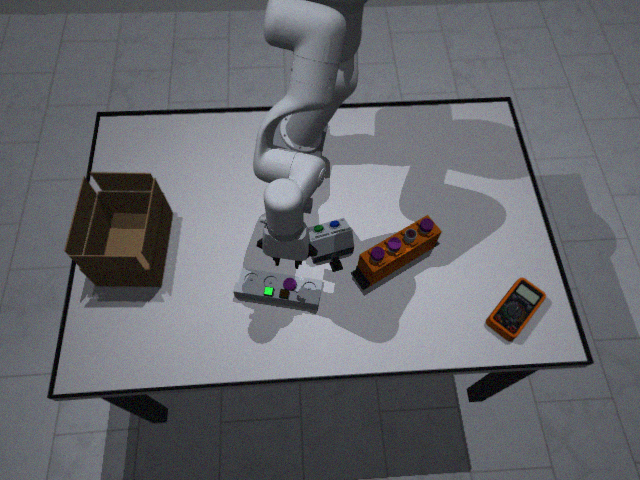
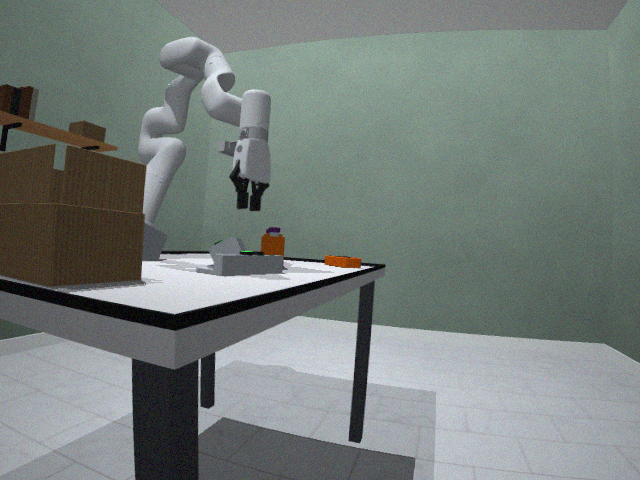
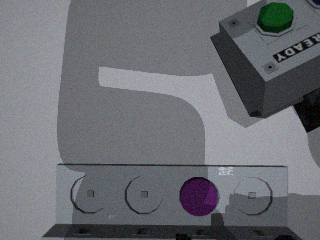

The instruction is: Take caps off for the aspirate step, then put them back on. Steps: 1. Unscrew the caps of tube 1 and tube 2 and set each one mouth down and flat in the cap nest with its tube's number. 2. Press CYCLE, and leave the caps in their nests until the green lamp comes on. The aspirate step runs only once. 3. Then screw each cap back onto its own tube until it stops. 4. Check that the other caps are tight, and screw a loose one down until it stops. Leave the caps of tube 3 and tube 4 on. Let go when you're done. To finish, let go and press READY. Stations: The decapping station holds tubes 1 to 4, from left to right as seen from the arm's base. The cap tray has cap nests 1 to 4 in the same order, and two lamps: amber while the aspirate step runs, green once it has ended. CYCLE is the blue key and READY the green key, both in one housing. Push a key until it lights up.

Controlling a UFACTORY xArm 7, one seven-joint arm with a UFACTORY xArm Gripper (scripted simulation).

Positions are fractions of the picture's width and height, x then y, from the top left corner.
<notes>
In view: the gripper (image 2: 0.39, 0.44), a cardboard box (image 2: 0.10, 0.51), a purple cap (image 3: 0.62, 0.82) and a grey key housing (image 3: 0.85, 0.28).
The cardboard box also shows in image 1 (image 1: 0.18, 0.47). The gripper shows as well in image 1 (image 1: 0.45, 0.55). Image 3 misses the cardboard box: it is out of frame.
</notes>
